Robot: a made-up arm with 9 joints. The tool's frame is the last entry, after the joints.
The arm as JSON. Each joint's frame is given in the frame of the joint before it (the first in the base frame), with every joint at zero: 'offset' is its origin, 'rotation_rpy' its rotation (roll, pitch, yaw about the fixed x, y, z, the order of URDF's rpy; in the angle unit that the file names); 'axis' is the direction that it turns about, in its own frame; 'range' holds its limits. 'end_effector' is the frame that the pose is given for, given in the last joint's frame.
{
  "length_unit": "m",
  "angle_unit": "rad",
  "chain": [
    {
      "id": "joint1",
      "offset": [
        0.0,
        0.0,
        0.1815
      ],
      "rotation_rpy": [
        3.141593,
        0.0,
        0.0
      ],
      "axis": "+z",
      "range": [
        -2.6,
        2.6
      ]
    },
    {
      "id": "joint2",
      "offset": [
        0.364,
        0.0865,
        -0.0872
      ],
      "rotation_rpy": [
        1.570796,
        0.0,
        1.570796
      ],
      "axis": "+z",
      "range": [
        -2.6,
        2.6
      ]
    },
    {
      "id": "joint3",
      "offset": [
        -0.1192,
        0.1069,
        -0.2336
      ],
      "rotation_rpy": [
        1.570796,
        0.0,
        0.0
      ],
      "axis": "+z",
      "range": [
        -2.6,
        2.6
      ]
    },
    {
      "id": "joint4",
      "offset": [
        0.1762,
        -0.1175,
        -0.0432
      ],
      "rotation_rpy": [
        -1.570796,
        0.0,
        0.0
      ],
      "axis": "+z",
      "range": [
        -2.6,
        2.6
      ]
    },
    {
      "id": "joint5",
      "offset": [
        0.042,
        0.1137,
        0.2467
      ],
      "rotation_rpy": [
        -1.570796,
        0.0,
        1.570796
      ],
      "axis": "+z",
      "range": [
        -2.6,
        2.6
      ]
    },
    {
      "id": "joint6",
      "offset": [
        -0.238,
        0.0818,
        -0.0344
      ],
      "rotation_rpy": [
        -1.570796,
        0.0,
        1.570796
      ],
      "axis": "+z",
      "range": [
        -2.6,
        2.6
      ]
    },
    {
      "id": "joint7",
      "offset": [
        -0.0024,
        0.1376,
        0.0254
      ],
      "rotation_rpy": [
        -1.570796,
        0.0,
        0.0
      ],
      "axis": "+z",
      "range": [
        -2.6,
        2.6
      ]
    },
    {
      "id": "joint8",
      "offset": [
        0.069,
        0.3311,
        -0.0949
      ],
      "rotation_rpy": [
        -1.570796,
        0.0,
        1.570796
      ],
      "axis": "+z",
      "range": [
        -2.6,
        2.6
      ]
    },
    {
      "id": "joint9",
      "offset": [
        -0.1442,
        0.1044,
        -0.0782
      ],
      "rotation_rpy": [
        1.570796,
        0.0,
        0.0
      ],
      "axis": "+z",
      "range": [
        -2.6,
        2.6
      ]
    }
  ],
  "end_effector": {
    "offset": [
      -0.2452,
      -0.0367,
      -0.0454
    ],
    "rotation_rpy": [
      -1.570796,
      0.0,
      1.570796
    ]
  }
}
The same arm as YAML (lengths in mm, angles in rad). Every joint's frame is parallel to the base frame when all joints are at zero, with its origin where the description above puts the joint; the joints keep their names.
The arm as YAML. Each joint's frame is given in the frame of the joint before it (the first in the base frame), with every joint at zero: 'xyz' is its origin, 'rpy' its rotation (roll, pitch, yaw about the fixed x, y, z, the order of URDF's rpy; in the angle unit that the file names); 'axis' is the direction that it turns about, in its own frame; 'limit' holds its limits. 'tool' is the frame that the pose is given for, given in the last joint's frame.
units:
  length: mm
  angle: rad
joints:
  - name: joint1
    type: revolute
    origin:
      xyz: [0.0, 0.0, 181.5]
      rpy: [0.0, 0.0, 0.0]
    axis: [0.0, 0.0, -1.0]
    limit:
      lower: -2.6
      upper: 2.6
  - name: joint2
    type: revolute
    origin:
      xyz: [364.0, -86.5, 87.2]
      rpy: [0.0, 0.0, 0.0]
    axis: [1.0, 0.0, 0.0]
    limit:
      lower: -2.6
      upper: 2.6
  - name: joint3
    type: revolute
    origin:
      xyz: [-233.6, 119.2, -106.9]
      rpy: [0.0, 0.0, 0.0]
    axis: [0.0, 0.0, 1.0]
    limit:
      lower: -2.6
      upper: 2.6
  - name: joint4
    type: revolute
    origin:
      xyz: [-117.5, -176.2, -43.2]
      rpy: [0.0, 0.0, 0.0]
    axis: [1.0, 0.0, 0.0]
    limit:
      lower: -2.6
      upper: 2.6
  - name: joint5
    type: revolute
    origin:
      xyz: [246.7, -42.0, -113.7]
      rpy: [0.0, 0.0, 0.0]
    axis: [0.0, 1.0, 0.0]
    limit:
      lower: -2.6
      upper: 2.6
  - name: joint6
    type: revolute
    origin:
      xyz: [-81.8, -34.4, 238.0]
      rpy: [0.0, 0.0, 0.0]
    axis: [0.0, 0.0, 1.0]
    limit:
      lower: -2.6
      upper: 2.6
  - name: joint7
    type: revolute
    origin:
      xyz: [2.4, -137.6, 25.4]
      rpy: [0.0, 0.0, 0.0]
    axis: [0.0, -1.0, 0.0]
    limit:
      lower: -2.6
      upper: 2.6
  - name: joint8
    type: revolute
    origin:
      xyz: [-69.0, 94.9, -331.1]
      rpy: [0.0, 0.0, 0.0]
    axis: [1.0, 0.0, 0.0]
    limit:
      lower: -2.6
      upper: 2.6
  - name: joint9
    type: revolute
    origin:
      xyz: [-78.2, 104.4, 144.2]
      rpy: [0.0, 0.0, 0.0]
    axis: [0.0, -1.0, 0.0]
    limit:
      lower: -2.6
      upper: 2.6
tool:
  origin:
    xyz: [-36.7, 45.4, 245.2]
    rpy: [0.0, 0.0, 0.0]

